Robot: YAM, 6 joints.
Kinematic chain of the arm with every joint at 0, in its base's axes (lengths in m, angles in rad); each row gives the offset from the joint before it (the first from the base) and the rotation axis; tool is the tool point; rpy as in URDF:
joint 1: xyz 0 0 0.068 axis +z
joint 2: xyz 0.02 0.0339 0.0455 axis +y
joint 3: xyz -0.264 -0.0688 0 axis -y
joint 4: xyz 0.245 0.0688 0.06 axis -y
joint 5: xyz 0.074 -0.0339 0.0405 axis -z
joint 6: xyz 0.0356 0 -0.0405 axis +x
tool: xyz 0 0 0 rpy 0 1.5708 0
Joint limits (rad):
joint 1: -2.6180..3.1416
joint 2: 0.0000..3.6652
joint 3: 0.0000..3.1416
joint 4: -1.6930..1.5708
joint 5: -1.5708..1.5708
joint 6: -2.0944..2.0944
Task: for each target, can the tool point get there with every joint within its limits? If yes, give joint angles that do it. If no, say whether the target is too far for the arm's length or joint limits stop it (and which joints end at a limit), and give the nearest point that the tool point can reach.
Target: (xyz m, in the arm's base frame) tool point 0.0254 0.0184 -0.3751
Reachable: no: joint limits stop it (at a limit: joint 2) | nearest point 0.0489 0.0354 -0.3275 | short by 0.056 m
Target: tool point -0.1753 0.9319 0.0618
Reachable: no: too far | nearest point -0.1192 0.6338 0.0787 | short by 0.304 m
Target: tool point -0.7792 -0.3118 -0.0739
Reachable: no: too far | nearest point -0.5502 -0.2994 -0.0266 | short by 0.234 m
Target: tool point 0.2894 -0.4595 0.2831
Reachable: yes | joints -0.9852 2.5660 2.7560 -1.0227 0.3658 -1.7598
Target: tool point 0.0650 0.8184 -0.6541
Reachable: no: too far | nearest point 0.0389 0.4892 -0.2874 | short by 0.493 m
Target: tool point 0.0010 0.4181 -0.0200
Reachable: yes | joints 1.6228 2.5943 1.6123 -0.7266 0.6923 -1.5166
